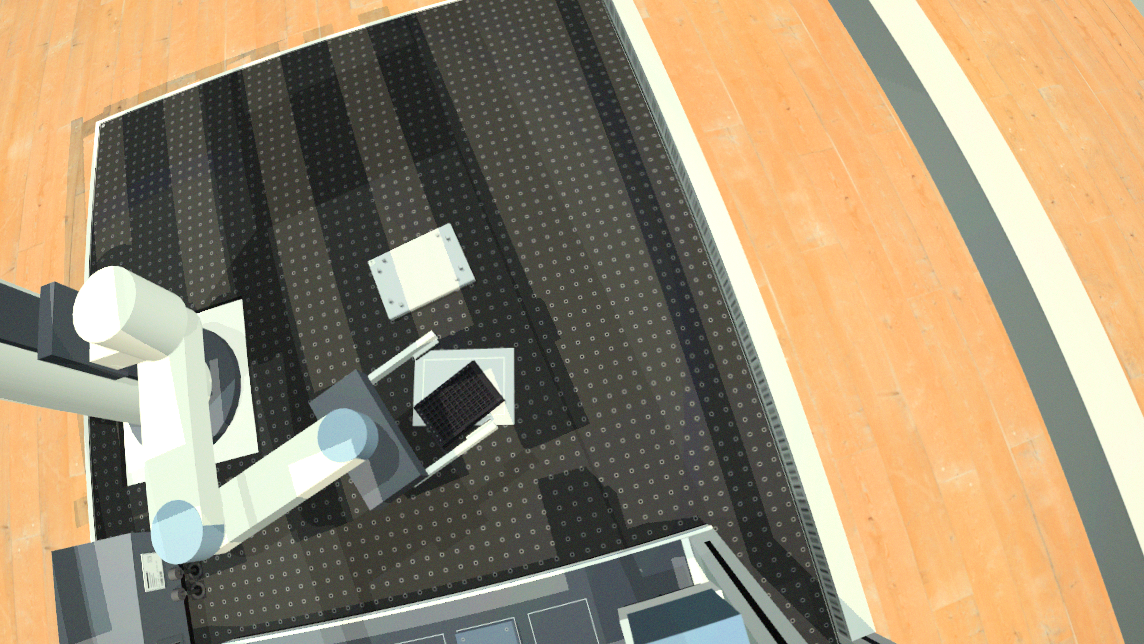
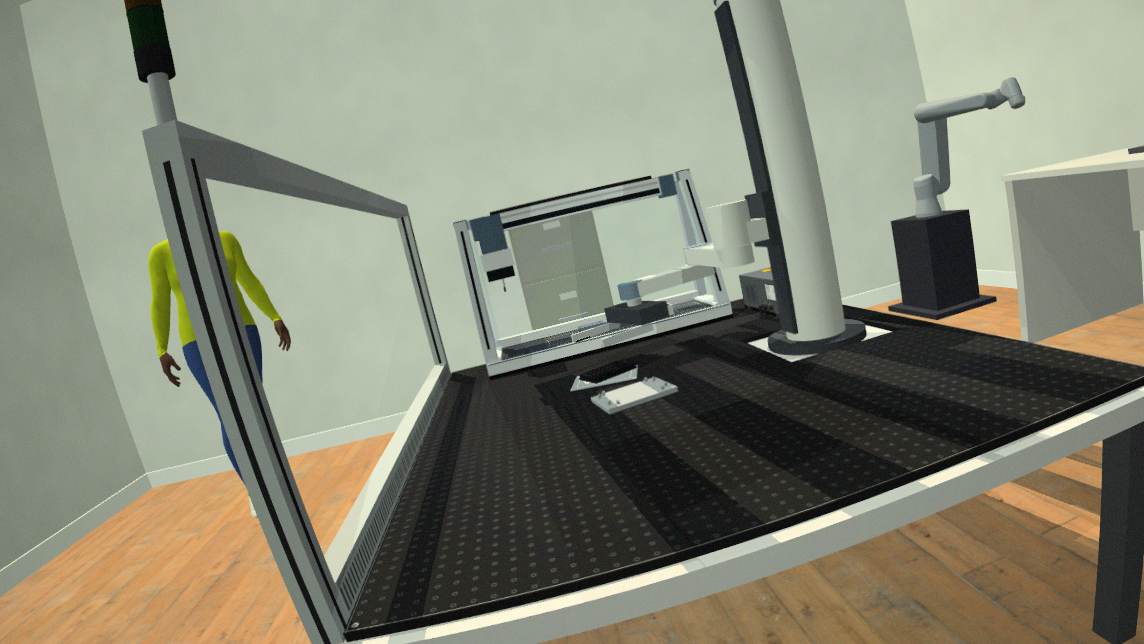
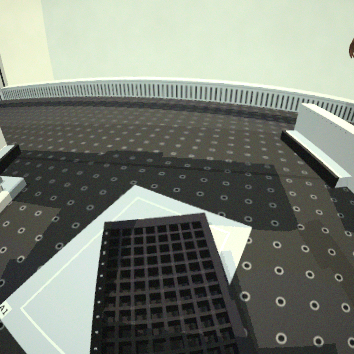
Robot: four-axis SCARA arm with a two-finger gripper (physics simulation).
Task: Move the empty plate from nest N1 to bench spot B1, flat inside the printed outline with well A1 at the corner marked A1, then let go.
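Places are measured from the arm's base along level axes (x left, y up, z ahead), in metres.
Where they show: gripper, between the fingertips: (image 1: 464, 378) (image 2: 586, 340) (image 3: 148, 121); arm's base, origin of its link: (image 2: 817, 339).
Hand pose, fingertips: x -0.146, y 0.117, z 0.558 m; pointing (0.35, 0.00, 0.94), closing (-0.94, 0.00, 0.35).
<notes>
Things, the pixels of their top centre, and the offset from my fingertips. "*": a spot on its surface instead.
- black plate, centre of its top: (image 3: 161, 289) (image 1: 457, 403) (image 2: 606, 368) dx -0.014, dy -0.088, dz -0.036 m
- B1, centre of its top: (image 3: 132, 272) (image 1: 463, 386) (image 2: 605, 377) dx +0.013, dy -0.102, dz -0.023 m
- printed outline, a spot on its surface: (image 3: 80, 252) * dx +0.059, dy -0.102, dz -0.021 m
- A1 mark, centre of its top: (image 3: 3, 309) dx +0.088, dy -0.102, dz -0.086 m
- white nest N1, centre of its top: (image 1: 418, 267) (image 2: 631, 387) dx +0.234, dy -0.082, dz -0.052 m
- grey box, a spot on its surface: (image 1: 100, 596) * dx -0.192, dy +0.011, dz -0.667 m
The black plate (image 1: 458, 402) (image 2: 608, 372) (image 3: 162, 280) lies on the white card of B1 (image 1: 430, 366) (image 3: 70, 295), turned well away from the printed outline (image 3: 80, 252). It crosses the outline, and one side reaches past the card's edge. Whether it lies fully flat is hard to tell. The A1 mark (image 3: 4, 309) shows at the card's left corner, apart from the plate. My gripper (image 1: 464, 385) (image 3: 148, 121) is open wide, its fingers above and apart from the plate's sides. The white nest N1 (image 1: 421, 272) (image 2: 634, 393), with small pegs at its ends, holds no plate.
The arm's column (image 2: 800, 176) stands on the dark perforated bench. A framed gantry machine (image 1: 472, 552) (image 2: 466, 296) stands along one side, and a grey box (image 1: 100, 596) sits near the arm. A slotted rail (image 1: 736, 320) (image 3: 175, 90) borders the bench. A person in yellow (image 2: 248, 280) stands beyond the side frame.
</notes>
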